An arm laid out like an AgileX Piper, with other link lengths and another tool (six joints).
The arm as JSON. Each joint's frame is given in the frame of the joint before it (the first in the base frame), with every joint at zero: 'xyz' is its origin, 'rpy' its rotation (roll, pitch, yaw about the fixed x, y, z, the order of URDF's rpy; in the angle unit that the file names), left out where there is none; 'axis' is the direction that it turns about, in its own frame. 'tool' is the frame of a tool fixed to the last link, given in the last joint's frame.
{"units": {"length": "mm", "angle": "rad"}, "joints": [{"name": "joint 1", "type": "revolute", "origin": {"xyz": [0.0, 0.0, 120.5]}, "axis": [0.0, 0.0, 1.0]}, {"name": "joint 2", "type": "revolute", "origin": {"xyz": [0.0, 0.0, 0.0]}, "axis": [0.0, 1.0, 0.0]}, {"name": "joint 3", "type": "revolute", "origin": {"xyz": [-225.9, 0.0, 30.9]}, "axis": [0.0, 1.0, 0.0]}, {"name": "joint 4", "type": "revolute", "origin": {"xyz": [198.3, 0.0, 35.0]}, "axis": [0.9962, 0.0, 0.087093]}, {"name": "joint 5", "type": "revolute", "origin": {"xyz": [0.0, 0.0, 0.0]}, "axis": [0.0, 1.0, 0.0]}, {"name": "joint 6", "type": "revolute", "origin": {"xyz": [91.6, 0.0, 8.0]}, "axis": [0.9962, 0.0, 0.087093]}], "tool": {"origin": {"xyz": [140.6, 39.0, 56.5], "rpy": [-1.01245, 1.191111, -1.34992]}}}
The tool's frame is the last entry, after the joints.
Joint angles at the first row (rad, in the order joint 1, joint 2, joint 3, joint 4, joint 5, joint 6):
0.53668 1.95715 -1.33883 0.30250 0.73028 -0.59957
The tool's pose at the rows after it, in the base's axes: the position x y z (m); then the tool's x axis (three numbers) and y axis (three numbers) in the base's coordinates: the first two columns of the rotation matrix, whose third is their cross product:
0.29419 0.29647 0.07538 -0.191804 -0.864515 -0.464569 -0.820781 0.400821 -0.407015
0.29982 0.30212 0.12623 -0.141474 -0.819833 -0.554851 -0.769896 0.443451 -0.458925
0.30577 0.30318 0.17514 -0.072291 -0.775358 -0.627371 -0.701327 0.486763 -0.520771
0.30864 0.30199 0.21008 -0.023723 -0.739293 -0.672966 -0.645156 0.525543 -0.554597
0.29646 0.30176 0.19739 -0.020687 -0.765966 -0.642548 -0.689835 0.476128 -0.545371
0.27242 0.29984 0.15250 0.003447 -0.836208 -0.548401 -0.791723 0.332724 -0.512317
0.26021 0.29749 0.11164 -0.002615 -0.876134 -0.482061 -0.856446 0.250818 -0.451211
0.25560 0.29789 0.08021 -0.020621 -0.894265 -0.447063 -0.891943 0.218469 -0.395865
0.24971 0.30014 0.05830 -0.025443 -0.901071 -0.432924 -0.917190 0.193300 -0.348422
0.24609 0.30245 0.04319 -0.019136 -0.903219 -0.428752 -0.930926 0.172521 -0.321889
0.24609 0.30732 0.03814 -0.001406 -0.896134 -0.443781 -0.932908 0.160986 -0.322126
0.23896 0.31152 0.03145 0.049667 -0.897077 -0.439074 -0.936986 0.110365 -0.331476
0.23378 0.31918 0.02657 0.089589 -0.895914 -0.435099 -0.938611 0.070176 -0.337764
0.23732 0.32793 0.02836 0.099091 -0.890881 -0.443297 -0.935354 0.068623 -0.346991
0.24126 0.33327 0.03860 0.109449 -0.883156 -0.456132 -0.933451 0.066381 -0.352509
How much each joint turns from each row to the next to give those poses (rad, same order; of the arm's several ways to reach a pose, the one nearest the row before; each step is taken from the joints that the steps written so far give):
0.00000 -0.09800 0.00127 0.05257 -0.01716 -0.02766
0.00001 -0.11110 -0.00005 0.02942 -0.02559 -0.01466
-0.00001 -0.09968 0.00000 0.01095 -0.05002 -0.01488
0.00000 -0.06656 -0.00004 0.00647 -0.04174 -0.00446
0.00002 0.00516 0.00005 0.00379 0.06320 -0.02695
-0.00004 0.06620 -0.00002 0.00065 0.11821 -0.08721
0.00001 0.09050 0.00000 -0.00001 0.05230 -0.04129
0.00003 0.08646 0.00001 0.01462 0.00431 -0.02505
-0.00002 0.06766 0.00004 0.03211 -0.00002 -0.03988
0.00001 0.05011 -0.00007 0.02933 -0.00941 -0.04306
0.00163 0.02560 0.00003 0.03639 -0.02250 -0.04935
0.01798 0.02069 -0.00206 0.00634 -0.00860 -0.04621
0.02563 0.02757 -0.02334 -0.00225 -0.00160 -0.01700
0.01442 0.02193 -0.04003 -0.00001 0.00000 0.01004
-0.00002 0.00360 -0.05019 -0.00245 0.03361 0.00848

